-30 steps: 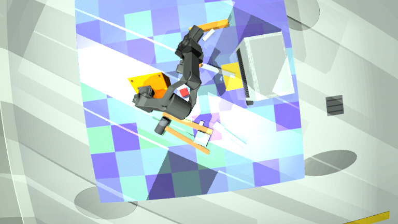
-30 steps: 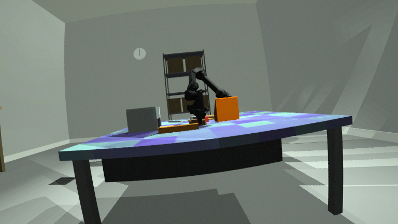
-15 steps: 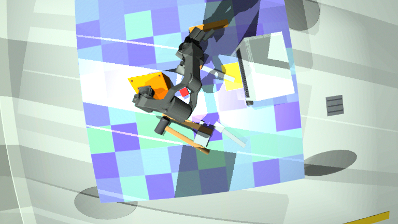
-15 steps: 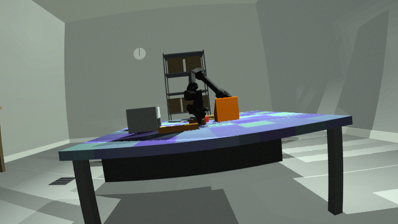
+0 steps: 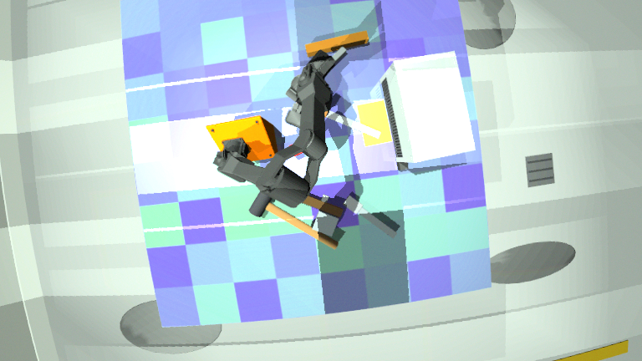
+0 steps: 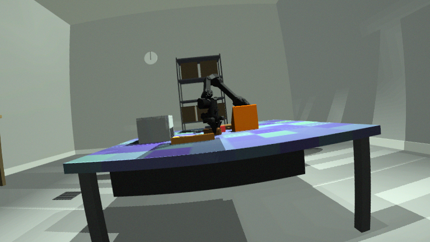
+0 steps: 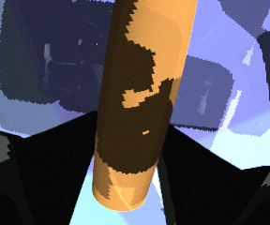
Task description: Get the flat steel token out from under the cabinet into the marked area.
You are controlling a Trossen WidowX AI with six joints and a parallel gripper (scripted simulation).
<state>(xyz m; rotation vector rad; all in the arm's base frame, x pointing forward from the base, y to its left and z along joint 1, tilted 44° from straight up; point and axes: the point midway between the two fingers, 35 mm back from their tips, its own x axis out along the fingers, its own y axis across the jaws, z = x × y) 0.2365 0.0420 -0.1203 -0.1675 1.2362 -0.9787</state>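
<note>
Right now my gripper tip is 70 mm past the flat wooden stick and 320 mm to the left of it. Round my gripper tip: orange bar (140 mm ahead, 200 mm to the left, 10 mm above); then red cube (60 mm behind, 150 mm to the right, 10 mm above); then small white block (130 mm ahead, 150 mm to the left).
</note>
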